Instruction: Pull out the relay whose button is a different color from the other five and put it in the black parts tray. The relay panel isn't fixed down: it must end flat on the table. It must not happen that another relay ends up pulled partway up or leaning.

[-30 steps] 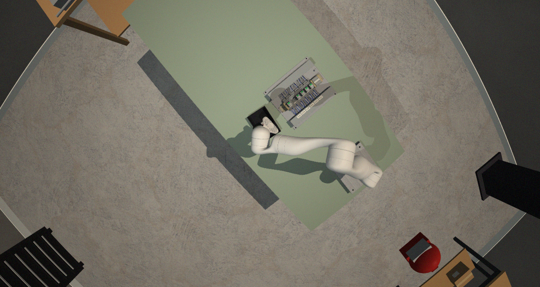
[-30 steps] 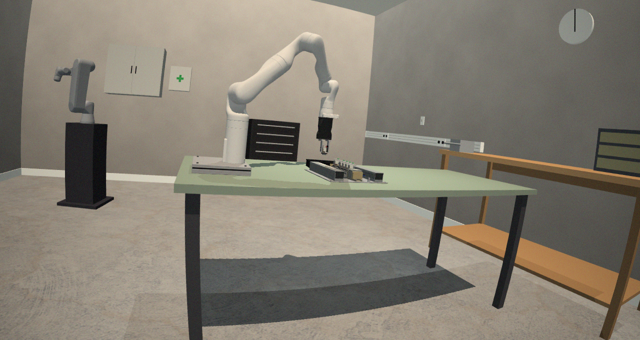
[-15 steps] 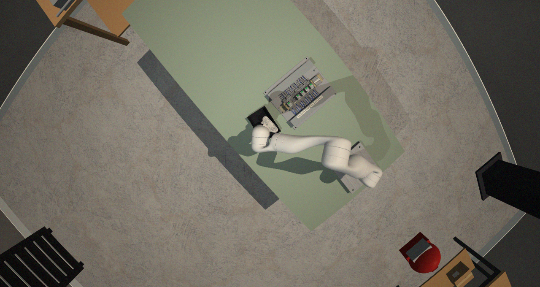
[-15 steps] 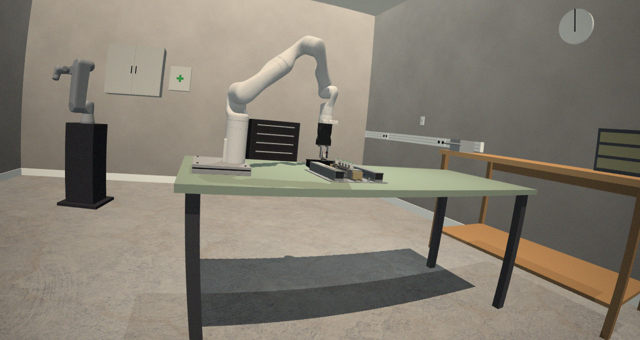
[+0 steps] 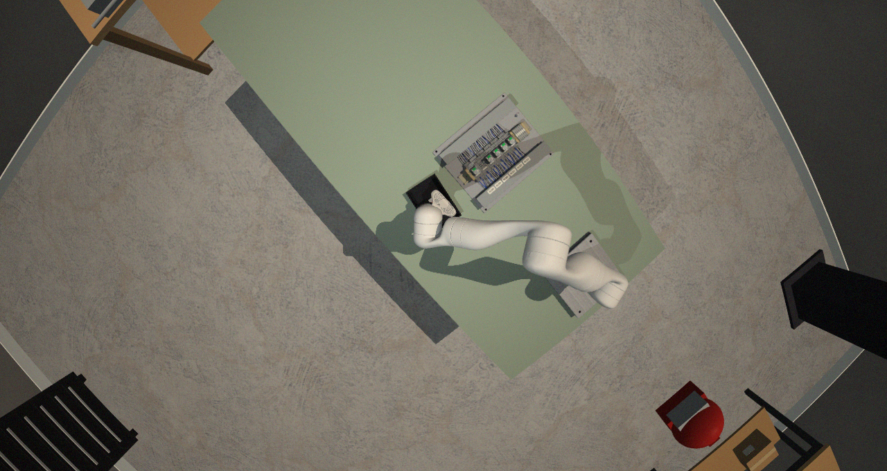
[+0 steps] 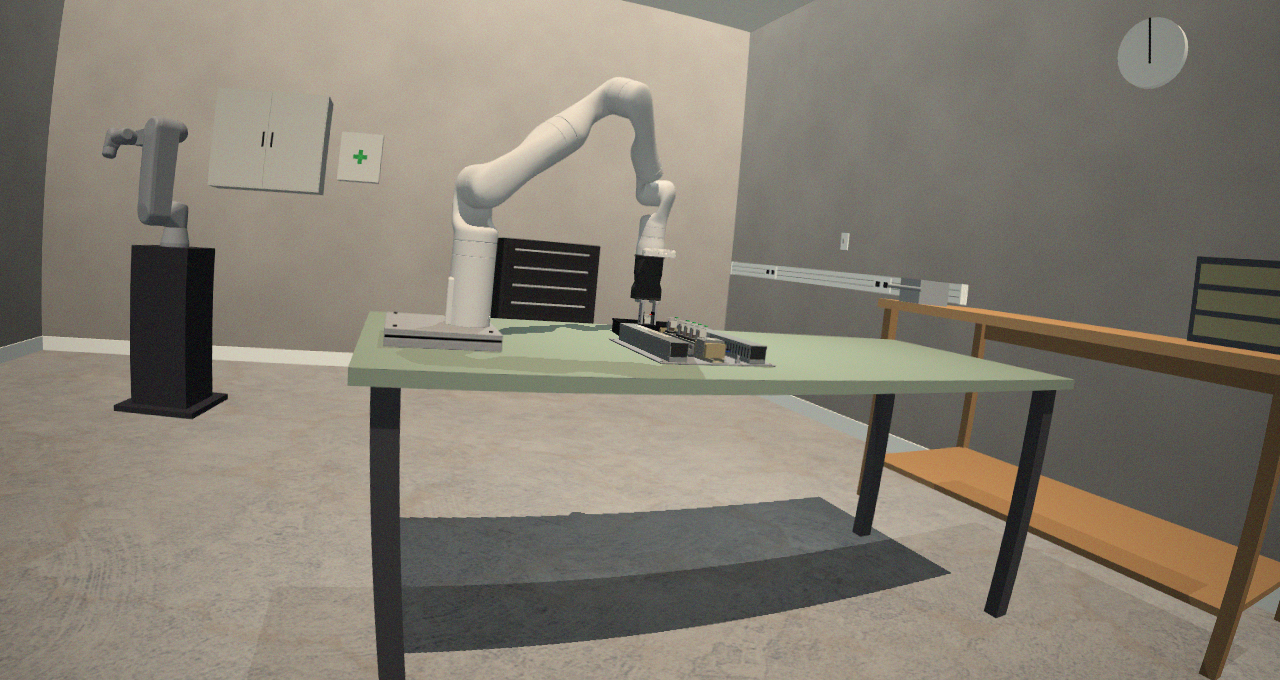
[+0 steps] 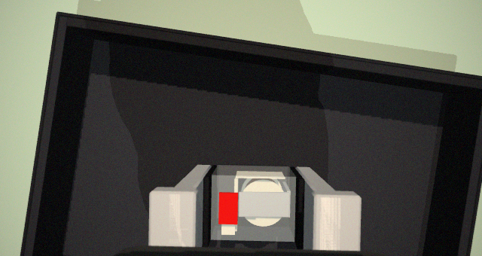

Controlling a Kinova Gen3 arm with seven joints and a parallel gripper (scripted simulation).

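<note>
The black parts tray lies 3 cm below my hand. From my hand the other things lie so: relay: 4 cm ahead, 26 cm to the right; then relay panel: 4 cm ahead, 26 cm to the right, 2 cm below.
</note>
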